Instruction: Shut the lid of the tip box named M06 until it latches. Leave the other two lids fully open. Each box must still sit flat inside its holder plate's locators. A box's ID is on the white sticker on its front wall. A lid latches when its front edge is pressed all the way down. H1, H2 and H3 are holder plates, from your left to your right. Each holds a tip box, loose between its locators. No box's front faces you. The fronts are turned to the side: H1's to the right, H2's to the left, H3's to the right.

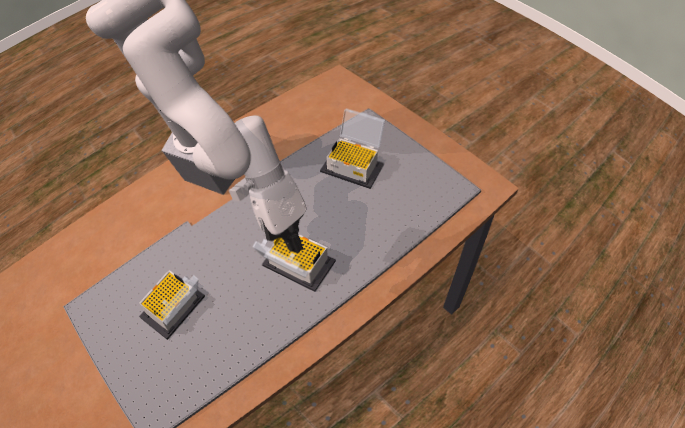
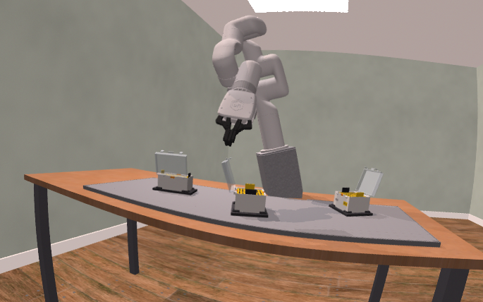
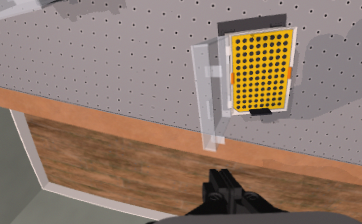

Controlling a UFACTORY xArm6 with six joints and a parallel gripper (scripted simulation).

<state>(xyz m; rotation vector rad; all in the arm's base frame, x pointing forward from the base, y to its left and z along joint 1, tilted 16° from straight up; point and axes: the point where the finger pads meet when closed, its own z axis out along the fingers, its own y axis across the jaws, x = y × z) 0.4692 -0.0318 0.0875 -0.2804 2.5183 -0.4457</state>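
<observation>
My hand is 110 mm above the clear lid and 50 mm past it. The rest, counted from my hand: tip box lid: 450 mm to the left, 220 mm behind, 110 mm below.
</observation>
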